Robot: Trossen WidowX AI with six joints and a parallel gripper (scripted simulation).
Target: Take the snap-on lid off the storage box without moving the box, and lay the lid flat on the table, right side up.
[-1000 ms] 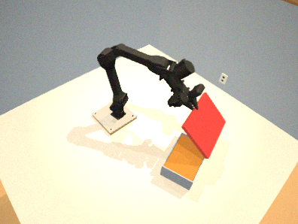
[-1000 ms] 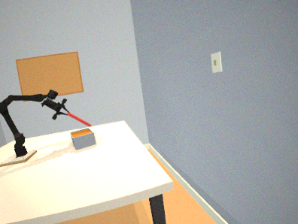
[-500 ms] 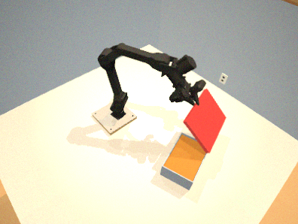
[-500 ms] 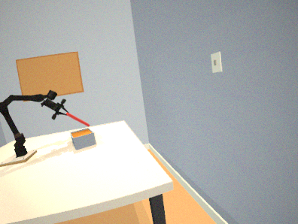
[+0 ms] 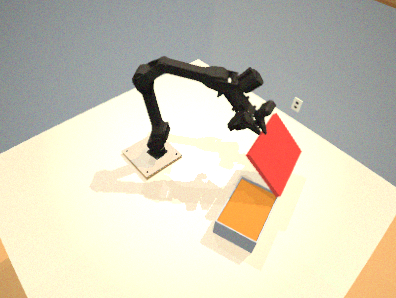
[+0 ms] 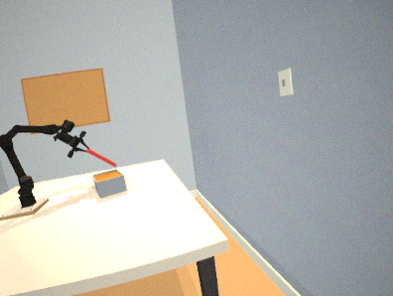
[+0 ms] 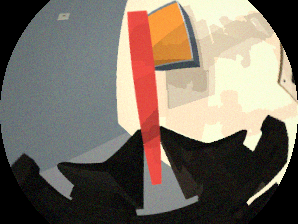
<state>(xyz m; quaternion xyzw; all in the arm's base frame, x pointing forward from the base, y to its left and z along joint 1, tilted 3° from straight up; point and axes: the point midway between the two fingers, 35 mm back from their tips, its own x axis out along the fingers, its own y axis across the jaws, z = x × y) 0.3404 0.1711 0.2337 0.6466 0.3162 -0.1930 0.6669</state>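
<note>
The red lid is 60 mm ahead of my gripper tip, 50 mm below it and 10 mm to the left of it. Round my gripper tip: grey-blue storage box (190 mm to the right, 180 mm below, 90 mm ahead).
</note>
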